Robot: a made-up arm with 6 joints. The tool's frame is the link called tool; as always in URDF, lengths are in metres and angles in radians. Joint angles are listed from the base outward. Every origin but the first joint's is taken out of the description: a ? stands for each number. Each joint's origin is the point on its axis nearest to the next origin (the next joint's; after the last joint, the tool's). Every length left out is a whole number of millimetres.
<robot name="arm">
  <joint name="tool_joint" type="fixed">
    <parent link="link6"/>
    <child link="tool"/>
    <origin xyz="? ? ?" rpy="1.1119 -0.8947 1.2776"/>
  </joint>
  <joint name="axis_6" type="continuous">
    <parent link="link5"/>
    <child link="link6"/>
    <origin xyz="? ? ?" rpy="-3.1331 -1.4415 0"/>
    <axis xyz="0 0 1"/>
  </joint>
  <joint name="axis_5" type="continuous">
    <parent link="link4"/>
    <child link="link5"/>
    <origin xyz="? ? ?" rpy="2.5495 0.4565 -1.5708"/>
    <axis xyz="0 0 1"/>
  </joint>
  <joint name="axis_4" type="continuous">
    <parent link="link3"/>
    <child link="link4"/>
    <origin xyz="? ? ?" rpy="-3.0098 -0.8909 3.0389"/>
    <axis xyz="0 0 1"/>
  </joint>
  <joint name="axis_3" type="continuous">
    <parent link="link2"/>
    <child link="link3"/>
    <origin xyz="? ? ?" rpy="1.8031 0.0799 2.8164"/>
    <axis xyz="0 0 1"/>
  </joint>
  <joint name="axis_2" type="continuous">
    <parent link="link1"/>
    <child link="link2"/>
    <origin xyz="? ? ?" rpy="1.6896 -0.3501 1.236"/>
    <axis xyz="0 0 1"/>
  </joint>
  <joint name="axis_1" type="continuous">
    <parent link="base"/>
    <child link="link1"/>
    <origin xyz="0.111 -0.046 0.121" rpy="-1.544 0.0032 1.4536"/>
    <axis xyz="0 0 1"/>
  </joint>
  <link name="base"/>
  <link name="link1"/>
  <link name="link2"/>
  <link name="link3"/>
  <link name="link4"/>
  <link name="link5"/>
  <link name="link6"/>
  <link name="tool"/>
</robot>
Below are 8 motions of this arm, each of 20 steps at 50 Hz.
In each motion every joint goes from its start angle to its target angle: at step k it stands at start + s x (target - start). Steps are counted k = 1, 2, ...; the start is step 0. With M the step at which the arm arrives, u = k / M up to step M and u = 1 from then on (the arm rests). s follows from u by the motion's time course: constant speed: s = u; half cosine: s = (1 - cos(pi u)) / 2; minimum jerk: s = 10 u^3 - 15 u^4 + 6 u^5.
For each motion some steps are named. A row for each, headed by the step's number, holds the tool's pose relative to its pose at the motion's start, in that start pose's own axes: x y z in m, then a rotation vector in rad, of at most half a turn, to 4 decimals.
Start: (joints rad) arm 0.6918 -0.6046 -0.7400 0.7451 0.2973 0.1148
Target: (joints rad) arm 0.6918 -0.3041 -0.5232 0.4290 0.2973 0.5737
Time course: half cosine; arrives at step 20
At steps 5, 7, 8, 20:
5: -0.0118 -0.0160 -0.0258 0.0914 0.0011 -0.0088
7: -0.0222 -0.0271 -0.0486 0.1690 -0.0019 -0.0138
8: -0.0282 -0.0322 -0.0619 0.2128 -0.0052 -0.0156
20: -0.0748 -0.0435 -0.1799 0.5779 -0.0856 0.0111

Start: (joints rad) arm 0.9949 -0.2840 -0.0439 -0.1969 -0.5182 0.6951
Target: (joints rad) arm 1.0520 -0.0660 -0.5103 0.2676 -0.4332 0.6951
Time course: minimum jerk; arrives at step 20
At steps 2, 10, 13, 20:
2: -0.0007 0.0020 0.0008 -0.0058 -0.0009 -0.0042
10: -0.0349 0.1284 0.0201 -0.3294 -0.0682 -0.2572
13: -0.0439 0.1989 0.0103 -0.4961 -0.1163 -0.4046
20: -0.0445 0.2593 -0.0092 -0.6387 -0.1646 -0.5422

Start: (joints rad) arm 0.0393 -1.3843 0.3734 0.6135 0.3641 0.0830
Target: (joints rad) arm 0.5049 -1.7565 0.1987 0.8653 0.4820 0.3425
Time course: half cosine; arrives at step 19
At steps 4, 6, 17, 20:
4: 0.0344 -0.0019 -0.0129 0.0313 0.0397 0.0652
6: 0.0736 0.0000 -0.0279 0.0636 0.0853 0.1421
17: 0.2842 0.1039 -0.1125 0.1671 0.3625 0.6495
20: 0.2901 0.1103 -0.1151 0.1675 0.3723 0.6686

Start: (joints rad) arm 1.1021 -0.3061 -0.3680 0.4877 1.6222 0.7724
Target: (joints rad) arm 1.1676 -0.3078 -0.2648 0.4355 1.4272 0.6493
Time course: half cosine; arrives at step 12
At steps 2, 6, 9, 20:
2: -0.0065 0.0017 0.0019 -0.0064 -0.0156 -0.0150
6: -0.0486 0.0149 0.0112 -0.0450 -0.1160 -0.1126
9: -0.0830 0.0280 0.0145 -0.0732 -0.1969 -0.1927
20: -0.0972 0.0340 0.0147 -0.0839 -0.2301 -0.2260

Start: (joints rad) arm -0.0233 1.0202 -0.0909 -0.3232 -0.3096 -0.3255
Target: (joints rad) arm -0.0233 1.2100 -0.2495 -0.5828 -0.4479 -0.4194
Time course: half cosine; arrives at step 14
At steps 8, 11, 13, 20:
8: -0.0340 0.0139 0.0314 -0.0853 -0.1004 0.0130
11: -0.0484 0.0213 0.0450 -0.1254 -0.1424 0.0206
13: -0.0532 0.0241 0.0496 -0.1394 -0.1562 0.0234
20: -0.0539 0.0244 0.0502 -0.1413 -0.1580 0.0238

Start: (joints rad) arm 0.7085 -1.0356 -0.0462 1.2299 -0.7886 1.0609
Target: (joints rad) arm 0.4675 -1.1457 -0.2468 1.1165 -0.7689 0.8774
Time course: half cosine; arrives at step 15
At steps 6, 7, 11, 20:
6: -0.0179 0.0135 0.0187 -0.1174 -0.0794 -0.0700
7: -0.0232 0.0184 0.0238 -0.1531 -0.1013 -0.0905
11: -0.0426 0.0407 0.0408 -0.2918 -0.1779 -0.1671
20: -0.0503 0.0519 0.0469 -0.3527 -0.2074 -0.1991

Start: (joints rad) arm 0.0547 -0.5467 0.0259 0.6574 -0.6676 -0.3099
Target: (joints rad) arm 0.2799 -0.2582 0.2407 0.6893 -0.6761 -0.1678
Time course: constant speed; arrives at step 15
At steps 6, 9, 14, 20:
6: -0.0140 -0.0431 -0.0749 0.2181 0.0353 -0.0324
9: -0.0213 -0.0586 -0.1157 0.3288 0.0523 -0.0448
14: -0.0337 -0.0743 -0.1872 0.5156 0.0793 -0.0602
20: -0.0362 -0.0758 -0.2019 0.5532 0.0845 -0.0625

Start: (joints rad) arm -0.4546 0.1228 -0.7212 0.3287 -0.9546 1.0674
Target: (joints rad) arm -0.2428 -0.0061 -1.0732 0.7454 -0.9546 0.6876
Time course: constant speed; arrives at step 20
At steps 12, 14, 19, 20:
12: -0.0712 0.1021 0.0235 -0.2908 -0.2390 -0.2921
14: -0.0816 0.1224 0.0234 -0.3409 -0.2785 -0.3387
19: -0.1047 0.1759 0.0173 -0.4665 -0.3773 -0.4534
20: -0.1088 0.1870 0.0151 -0.4916 -0.3971 -0.4761

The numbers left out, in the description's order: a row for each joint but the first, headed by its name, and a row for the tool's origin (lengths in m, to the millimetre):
tool: 0.262 0.116 0
axis_6: -0.117 0.106 0
axis_5: -0.169 -0.028 0
axis_4: 0.078 0.041 0
axis_3: -0.004 0.091 0
axis_2: 0.084 0.07 0

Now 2 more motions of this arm.
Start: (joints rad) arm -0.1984 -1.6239 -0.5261 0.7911 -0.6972 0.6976
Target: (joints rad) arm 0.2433 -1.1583 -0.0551 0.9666 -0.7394 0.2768
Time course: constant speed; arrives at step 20
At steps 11, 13, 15, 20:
11: -0.0580 -0.0433 -0.0107 0.1560 -0.2342 -0.0452
13: -0.0663 -0.0531 -0.0159 0.1879 -0.2687 -0.0498
15: -0.0736 -0.0634 -0.0221 0.2206 -0.3008 -0.0530
20: -0.0871 -0.0909 -0.0412 0.3049 -0.3709 -0.0548

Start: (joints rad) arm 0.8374 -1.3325 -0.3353 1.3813 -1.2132 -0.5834
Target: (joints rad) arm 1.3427 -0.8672 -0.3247 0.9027 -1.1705 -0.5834
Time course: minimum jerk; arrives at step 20
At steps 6, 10, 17, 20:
6: 0.0148 -0.0486 -0.0603 0.1545 0.0065 0.0329
10: 0.0436 -0.1129 -0.2060 0.4779 0.0126 0.0981
17: 0.0761 -0.1097 -0.4284 0.9385 0.0111 0.1788
20: 0.0775 -0.1062 -0.4405 0.9645 0.0108 0.1828

